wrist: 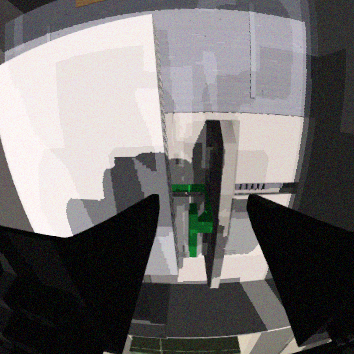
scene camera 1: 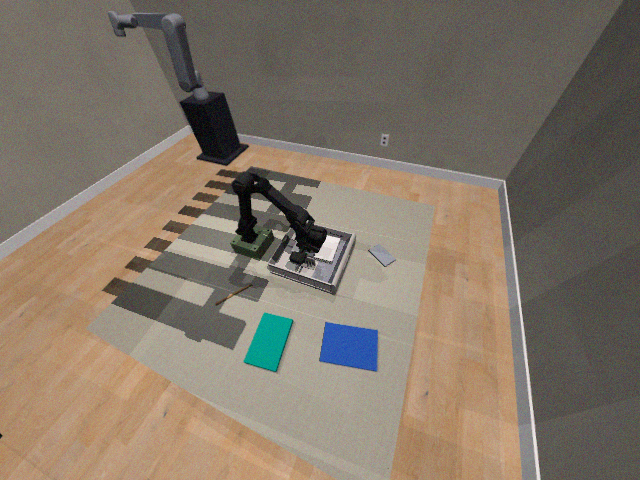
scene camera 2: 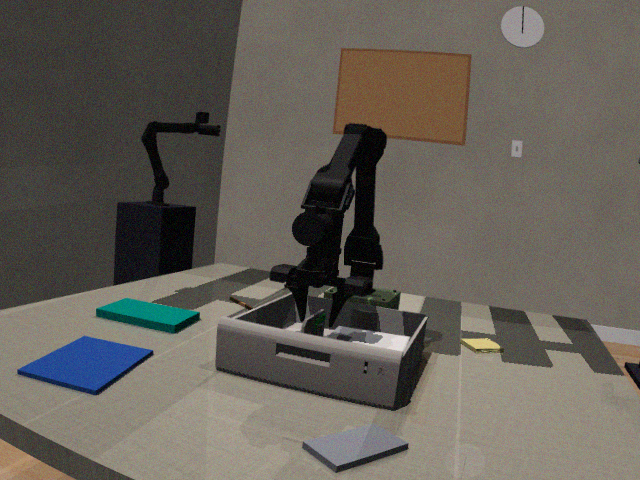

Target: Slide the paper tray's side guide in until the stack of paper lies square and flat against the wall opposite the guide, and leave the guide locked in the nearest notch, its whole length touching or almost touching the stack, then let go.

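Places are measured from the arm's base along level axes (x ahead, y down, z left), in millimetres.
Pixels of known places: gripper, fingertip midpoint: point(wrist: 203, 201) point(scene camera 1: 306, 256) point(scene camera 2: 316, 324); arm's base, link origin: point(scene camera 1: 249, 237).
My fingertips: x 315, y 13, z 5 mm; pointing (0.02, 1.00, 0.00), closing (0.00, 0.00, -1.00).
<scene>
For each thing: its top centre in the pictures, then the offset to it from my fingertips.
- grey paper tray, top centre: point(wrist: 108, 197) point(scene camera 2: 336, 314) point(scene camera 1: 313, 247) dx +17, dy -31, dz +42 mm
- white paper stack, top centre: point(wrist: 73, 178) point(scene camera 2: 364, 345) point(scene camera 1: 316, 244) dx +5, dy +22, dz +99 mm
- upright grey side guide, top centre: point(wrist: 205, 237) point(scene camera 2: 319, 314) point(scene camera 1: 303, 253) dx -13, dy -17, dz +0 mm
- green latch, top centre: point(wrist: 187, 237) point(scene camera 2: 324, 315) dx -14, dy -16, dz +10 mm
- teal slab, top centre: point(scene camera 2: 148, 310) point(scene camera 1: 269, 339) dx +16, dy +47, dz -387 mm
- blue slab, top centre: point(scene camera 2: 89, 359) point(scene camera 1: 349, 345) dx +313, dy +57, dz -284 mm
- grey slab, top centre: point(scene camera 2: 356, 443) point(scene camera 1: 381, 254) dx +324, dy +55, dz +183 mm
- brown stick, top centre: point(scene camera 2: 246, 304) point(scene camera 1: 233, 293) dx -246, dy +58, dz -274 mm
- yellow pad, top centre: point(scene camera 2: 482, 342) dx -266, dy +54, dz +312 mm
The grey paper tray point(scene camera 1: 347, 260) point(scene camera 2: 253, 351) stands on the mat. The white paper stack point(scene camera 1: 329, 250) point(scene camera 2: 395, 341) point(wrist: 100, 105) lies in it, at the left in the wrist view. The upright grey side guide point(wrist: 226, 200) has a green latch point(scene camera 2: 319, 321) point(wrist: 201, 226) on its stack side. A strip of tray floor shows between guide and stack, so they are apart. Whether the stack lies flat against the opposite wall cannot be told. My gripper point(scene camera 2: 317, 323) point(wrist: 203, 201) is open, its fingers on either side of the guide, the left fingertip near the stack's edge. Finger shadows cover part of the stack.
The tray's walls surround the fingers. A teal slab point(scene camera 1: 269, 342) point(scene camera 2: 147, 315), a blue slab point(scene camera 1: 349, 346) point(scene camera 2: 86, 363), a grey slab point(scene camera 1: 382, 255) point(scene camera 2: 355, 446), a brown stick point(scene camera 1: 233, 294) and a yellow pad point(scene camera 2: 481, 345) lie around the tray.
</scene>
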